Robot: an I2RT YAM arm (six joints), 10 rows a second.
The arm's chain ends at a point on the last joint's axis. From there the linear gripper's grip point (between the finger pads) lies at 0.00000 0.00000 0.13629 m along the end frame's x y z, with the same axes.
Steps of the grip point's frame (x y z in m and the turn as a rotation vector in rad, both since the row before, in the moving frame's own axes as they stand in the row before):
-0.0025 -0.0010 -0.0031 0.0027 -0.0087 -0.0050
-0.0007 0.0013 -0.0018 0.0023 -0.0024 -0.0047
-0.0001 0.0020 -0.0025 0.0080 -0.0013 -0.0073
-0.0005 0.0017 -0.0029 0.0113 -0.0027 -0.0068
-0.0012 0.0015 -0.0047 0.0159 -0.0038 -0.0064
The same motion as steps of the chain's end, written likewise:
-0.0013 -0.0006 -0.0031 0.0027 -0.0087 -0.0050
-0.0004 0.0016 -0.0018 0.0023 -0.0024 -0.0047
0.0001 0.0031 -0.0025 0.0080 -0.0013 -0.0073
-0.0001 0.0032 -0.0029 0.0113 -0.0027 -0.0068
-0.0007 0.0037 -0.0047 0.0159 -0.0038 -0.0064

